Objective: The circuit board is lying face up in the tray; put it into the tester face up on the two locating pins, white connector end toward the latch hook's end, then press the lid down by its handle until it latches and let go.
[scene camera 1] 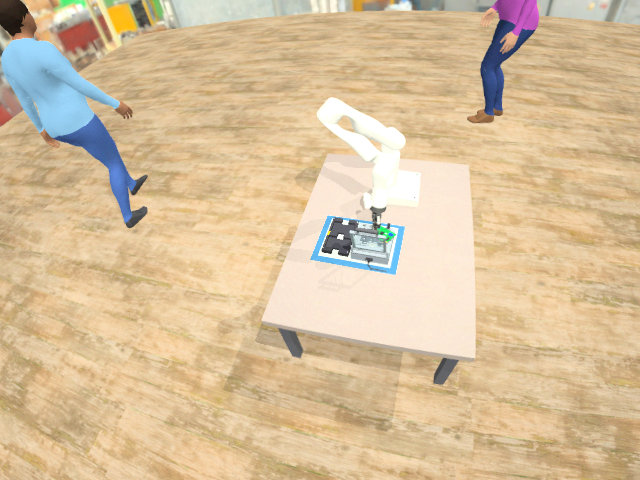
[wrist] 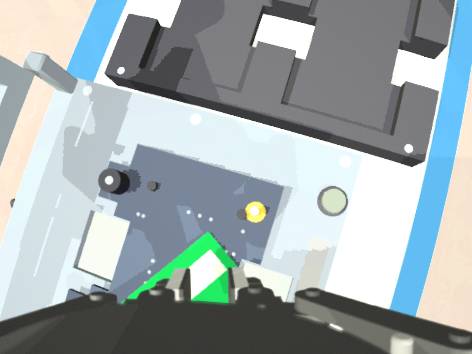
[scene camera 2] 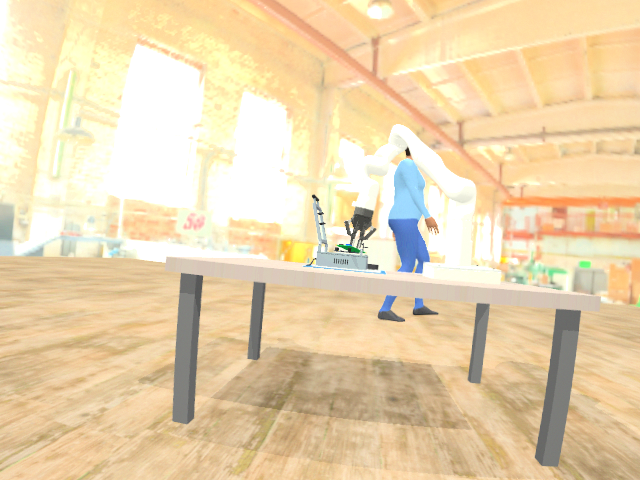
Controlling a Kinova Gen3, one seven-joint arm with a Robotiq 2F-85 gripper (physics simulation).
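Places are measured from the arm's base along level axes (x ahead, y right, z down), in centimetres.
Where they show: gripper, fingertip midpoint: (wrist: 209,289); arm's base, link origin: (scene camera 1: 388,181) (scene camera 2: 457,265).
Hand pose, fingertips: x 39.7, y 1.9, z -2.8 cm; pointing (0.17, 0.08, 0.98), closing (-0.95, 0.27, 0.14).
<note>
Things, the pixels of their centre, and the offset from my fingertips. "spot": a spot on its surface instead. Level surfaces: height alone.
- circuit board, body centre: (scene camera 2: 351,248) (scene camera 1: 382,233) dx +1.0, dy -4.0, dz -0.1 cm
- blue-edged white mat, surface height: dz +8.1 cm
- black knob, surface spot: (wrist: 112,180) spot: dx +6.0, dy +3.6, dz +0.1 cm
- pale round button, surface spot: (wrist: 333,201) spot: dx -4.7, dy +5.5, dz +1.8 cm
The circuit board (scene camera 1: 386,234) (scene camera 2: 351,248) (wrist: 165,285) is face up but turned askew and somewhat tilted over the tester. In the wrist view one corner points forward, and white connector shows between the fingertips. My gripper (scene camera 1: 376,225) (scene camera 2: 355,244) (wrist: 209,289) is nearly closed around this part of the board; the exact contact is hidden. The tester (scene camera 1: 370,254) (scene camera 2: 341,259) (wrist: 300,185) is below, with its dark recess and small locating pins in the wrist view. Its lid (scene camera 1: 370,240) (scene camera 2: 320,224) stands raised. The latch hook cannot be made out clearly.
The black tray (scene camera 1: 338,245) (wrist: 350,65) stands beside the tester on a blue-edged white mat (scene camera 1: 356,267) (wrist: 425,225). A black knob (wrist: 112,180) and a pale round button (wrist: 333,201) are on the tester. Two people stand on the floor away from the table.
</note>
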